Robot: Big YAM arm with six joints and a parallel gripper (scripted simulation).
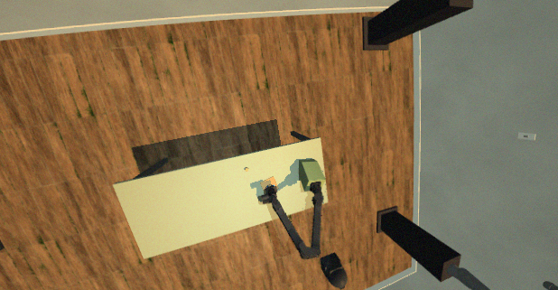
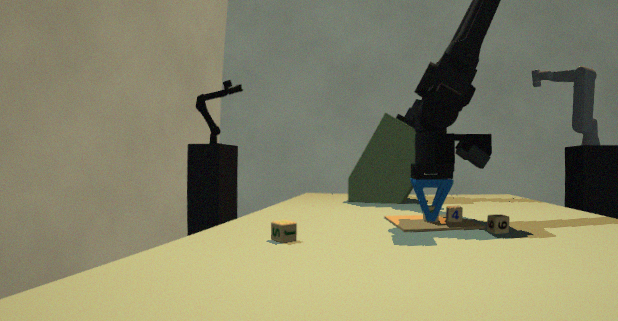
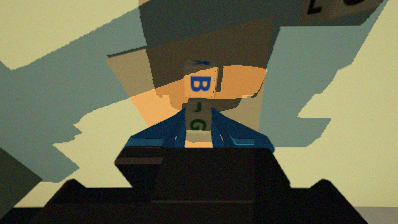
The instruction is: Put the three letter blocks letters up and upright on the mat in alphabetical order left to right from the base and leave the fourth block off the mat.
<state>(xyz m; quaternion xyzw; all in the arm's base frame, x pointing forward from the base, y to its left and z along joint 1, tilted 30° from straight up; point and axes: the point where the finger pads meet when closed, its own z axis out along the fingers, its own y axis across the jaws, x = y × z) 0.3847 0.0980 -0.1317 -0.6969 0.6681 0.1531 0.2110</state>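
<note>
My gripper is now 10 mm above the orange mat. Round my hand: block (40 mm to the left).
</note>
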